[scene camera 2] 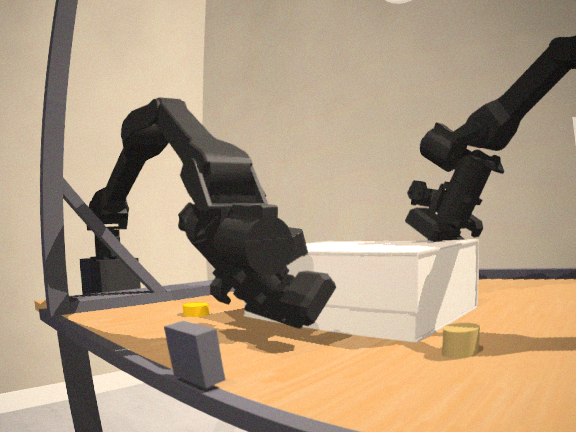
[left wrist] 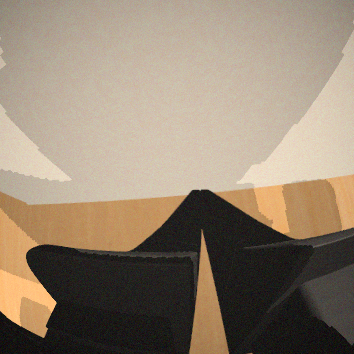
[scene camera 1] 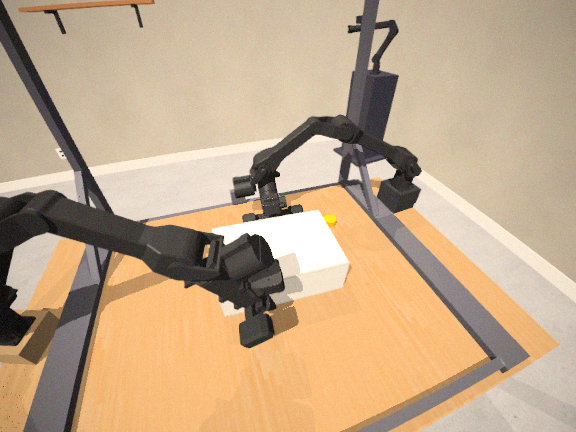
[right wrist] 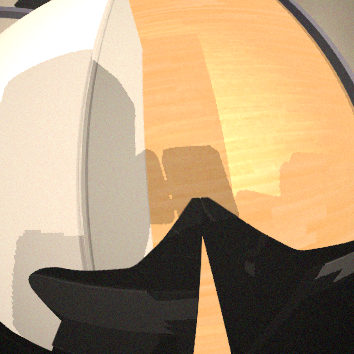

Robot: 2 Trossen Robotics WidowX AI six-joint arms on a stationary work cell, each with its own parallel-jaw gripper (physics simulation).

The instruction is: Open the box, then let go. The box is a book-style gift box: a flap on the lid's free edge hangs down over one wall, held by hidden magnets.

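Where they show: left gripper, fingertip midpoint: [scene camera 2: 300, 325] [left wrist: 199, 197]; right gripper, fingertip midpoint: [scene camera 1: 274, 307] [right wrist: 199, 205]; left arm's base at its link origin: [scene camera 2: 108, 258] [scene camera 1: 401, 184]; right arm's base at its link origin: [scene camera 1: 14, 330].
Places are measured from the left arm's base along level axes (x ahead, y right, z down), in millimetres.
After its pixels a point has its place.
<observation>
The white box [scene camera 1: 315, 240] @(z -24, x 428, y -139 mm) [scene camera 2: 445, 290] @(z 34, x 672, y -75 mm) [right wrist: 45, 165] @(z -24, x 559, y -196 mm) stands on the table with its lid lying flat on top. The flap [scene camera 2: 370, 280] @(z 10, x 600, y 1 mm) hangs down over the wall facing scene camera 2; its lower edge shows as a thin line low on that wall. My left gripper [scene camera 1: 272, 212] [scene camera 2: 300, 300] [left wrist: 199, 197] @(z 79, x 485, y -15 mm) is shut and empty, low in front of the flap wall, tips pointing at its lower part; contact cannot be told. My right gripper [scene camera 1: 259, 310] [right wrist: 199, 205] @(z 23, x 583, y -247 mm) is shut and empty, beside the opposite wall; its tips are hidden behind the box in scene camera 2.
A yellow disc [scene camera 1: 330, 220] @(z 65, x 292, y -7 mm) [scene camera 2: 196, 309] @(z 69, x 306, y 16 mm) lies beside the box near the left arm. A dull yellow cylinder [scene camera 2: 460, 340] @(z 62, x 732, y 57 mm) stands near the box's corner at the right of scene camera 2. A grey block [scene camera 2: 195, 354] @(z 44, x 563, y 242 mm) stands at the table's edge rail. Frame posts [scene camera 2: 55, 150] @(z -199, x 130, y 182 mm) rise at the sides.
</observation>
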